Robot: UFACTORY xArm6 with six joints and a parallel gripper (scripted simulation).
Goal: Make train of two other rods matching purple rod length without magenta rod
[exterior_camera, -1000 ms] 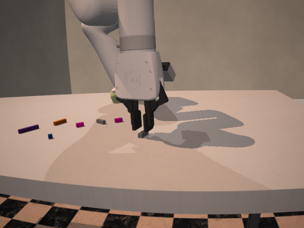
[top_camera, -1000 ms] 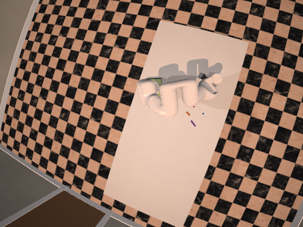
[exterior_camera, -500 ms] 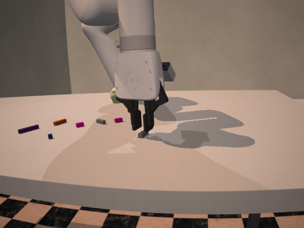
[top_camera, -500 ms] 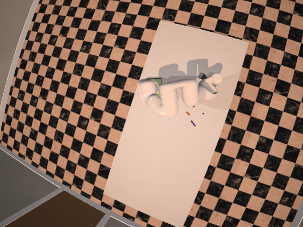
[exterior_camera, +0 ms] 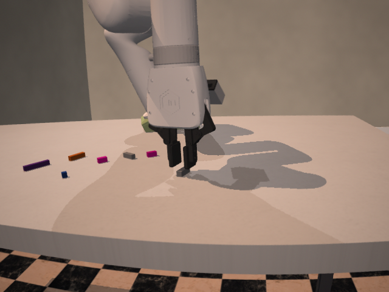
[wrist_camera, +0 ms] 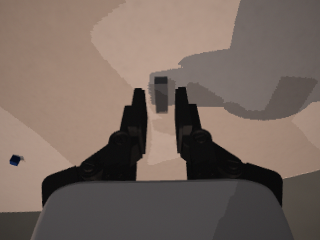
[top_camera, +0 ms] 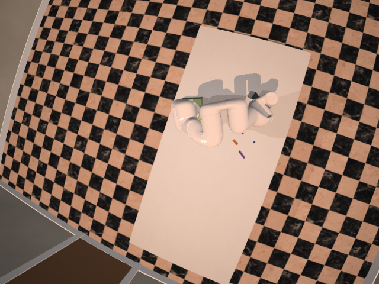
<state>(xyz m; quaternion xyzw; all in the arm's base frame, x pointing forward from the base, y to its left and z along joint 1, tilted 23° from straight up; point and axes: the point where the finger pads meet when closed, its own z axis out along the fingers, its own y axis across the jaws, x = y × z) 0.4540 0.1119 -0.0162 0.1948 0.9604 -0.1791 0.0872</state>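
Now: the small blue rod 10 mm ahead of my hand, 230 mm to the right of it and 30 mm below it. From my hand the other things lie so: purple rod (50 mm behind, 330 mm to the right, 30 mm below); then orange rod (110 mm behind, 250 mm to the right, 30 mm below).
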